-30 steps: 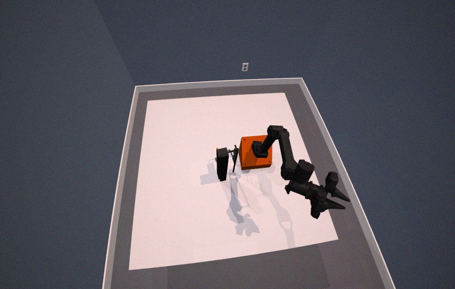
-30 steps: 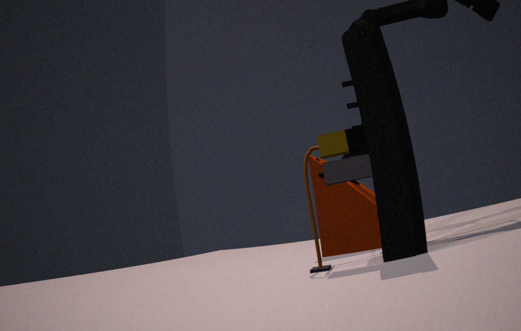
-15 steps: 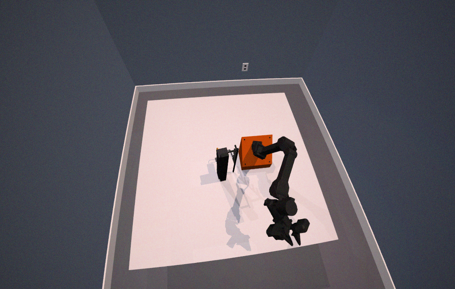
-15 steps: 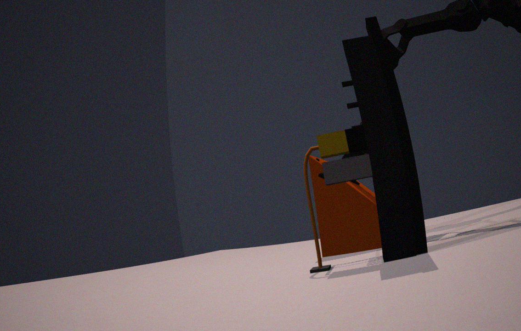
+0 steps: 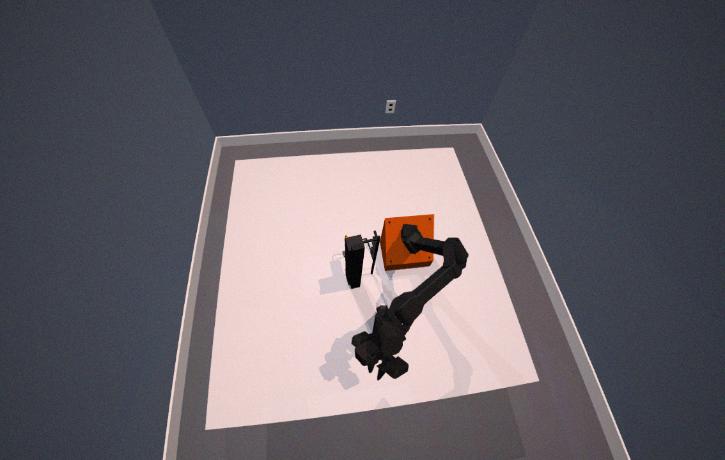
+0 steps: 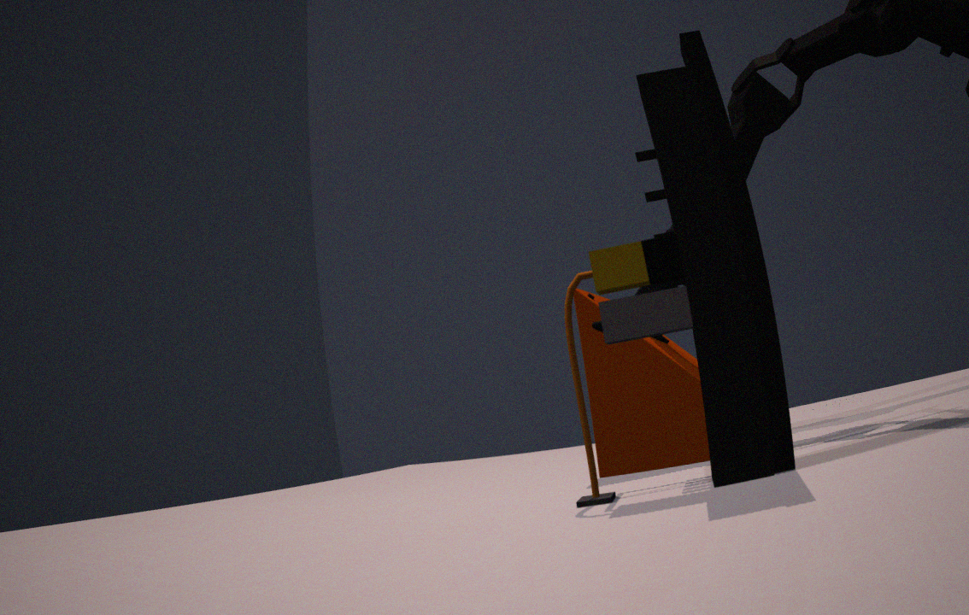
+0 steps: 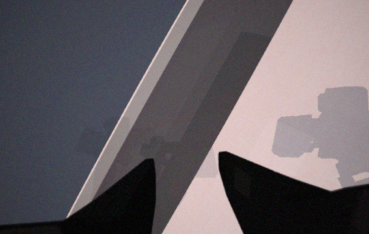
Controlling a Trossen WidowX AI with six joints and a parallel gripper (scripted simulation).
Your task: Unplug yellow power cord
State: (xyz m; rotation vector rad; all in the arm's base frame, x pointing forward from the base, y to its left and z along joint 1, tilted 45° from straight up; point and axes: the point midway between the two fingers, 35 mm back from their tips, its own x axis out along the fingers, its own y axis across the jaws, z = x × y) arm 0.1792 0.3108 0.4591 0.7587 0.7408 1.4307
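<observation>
My gripper tip is 470 mm to the left of the yellow plug, 80 mm short of it and 70 mm above it. The rest, counted from my gripper tip: dark anchor: 540 mm to the right, 270 mm below, 100 mm ahead; then black power strip: 400 mm to the right, 100 mm below, 70 mm ahead.
</observation>
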